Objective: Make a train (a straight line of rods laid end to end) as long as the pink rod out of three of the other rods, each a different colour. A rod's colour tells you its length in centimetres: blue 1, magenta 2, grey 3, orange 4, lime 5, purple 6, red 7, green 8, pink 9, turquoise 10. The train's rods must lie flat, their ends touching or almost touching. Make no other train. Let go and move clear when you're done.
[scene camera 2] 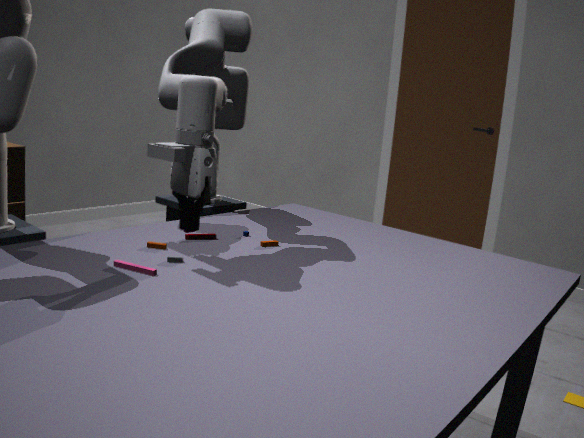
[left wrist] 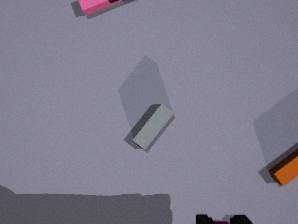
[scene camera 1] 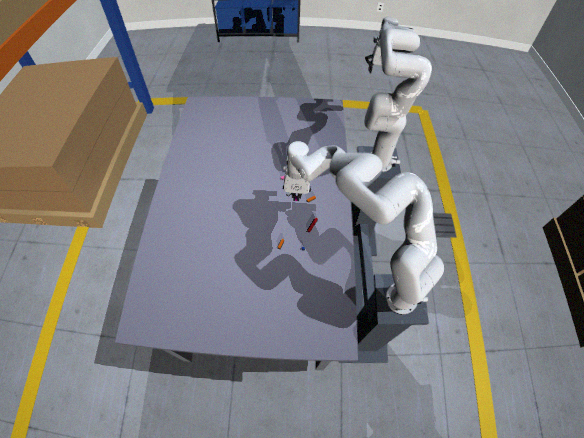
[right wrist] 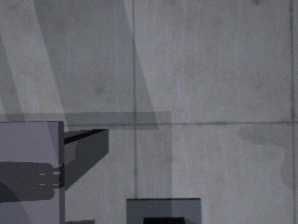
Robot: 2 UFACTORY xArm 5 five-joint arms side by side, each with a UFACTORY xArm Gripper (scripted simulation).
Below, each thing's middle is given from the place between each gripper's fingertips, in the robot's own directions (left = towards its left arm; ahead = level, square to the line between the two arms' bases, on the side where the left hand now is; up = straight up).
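Grey rod (left wrist: 160,117): 30 mm ahead of my left hand (scene camera 2: 189,229), 60 mm below it, 60 mm to the right of it.
My right gripper now: 24 cm above the grey rod, 44 cm short of it, 60 cm to the right of it.
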